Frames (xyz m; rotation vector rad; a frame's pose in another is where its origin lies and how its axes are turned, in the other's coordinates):
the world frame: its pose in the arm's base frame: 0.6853 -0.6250 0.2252 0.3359 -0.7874 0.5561
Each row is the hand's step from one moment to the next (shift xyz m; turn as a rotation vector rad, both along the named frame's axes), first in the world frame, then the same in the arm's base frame.
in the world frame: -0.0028 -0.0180 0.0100 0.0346 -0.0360 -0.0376
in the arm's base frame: 0.0032 -0.0203 0.0031 0.0625 0.0009 -0.0021
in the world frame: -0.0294 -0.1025 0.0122 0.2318 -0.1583 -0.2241
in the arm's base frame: 0.0362 -0.0986 -0.0219 0.3540 0.0597 0.0107
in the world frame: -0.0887 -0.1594 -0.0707 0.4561 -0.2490 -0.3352
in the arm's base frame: 0.0828 -0.1250 -0.1256 0.5995 0.1170 0.0964
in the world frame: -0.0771 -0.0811 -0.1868 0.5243 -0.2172 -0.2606
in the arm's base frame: 0.1101 -0.0020 -0.1879 0.5774 0.1301 0.1992
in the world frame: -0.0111 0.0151 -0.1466 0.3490 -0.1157 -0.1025
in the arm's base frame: 0.0686 0.0789 -0.1044 0.3268 0.0758 0.1820
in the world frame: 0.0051 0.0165 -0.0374 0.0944 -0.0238 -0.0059
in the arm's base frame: 0.0147 0.0331 -0.0197 0.0715 0.0160 0.0643
